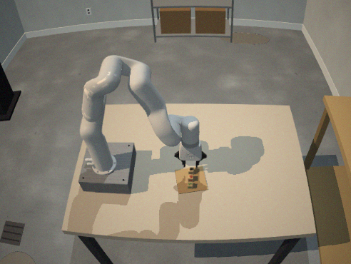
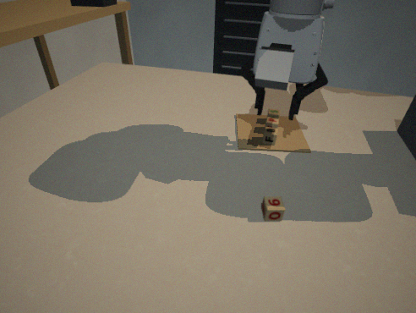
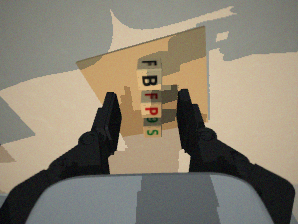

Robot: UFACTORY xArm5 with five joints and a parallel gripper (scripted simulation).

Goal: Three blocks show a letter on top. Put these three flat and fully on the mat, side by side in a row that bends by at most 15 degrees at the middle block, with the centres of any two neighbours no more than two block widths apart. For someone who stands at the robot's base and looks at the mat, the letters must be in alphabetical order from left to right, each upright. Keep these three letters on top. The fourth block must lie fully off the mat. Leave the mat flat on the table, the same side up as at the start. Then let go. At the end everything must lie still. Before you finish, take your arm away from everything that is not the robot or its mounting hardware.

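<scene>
Now: hand 4 cm to the left of the tan mat and 8 cm above it. The rest, counted from my hand: green-marked block 1 cm behind, 8 cm to the right, 7 cm below; red-marked block 1 cm ahead, 19 cm to the left, 7 cm below.
</scene>
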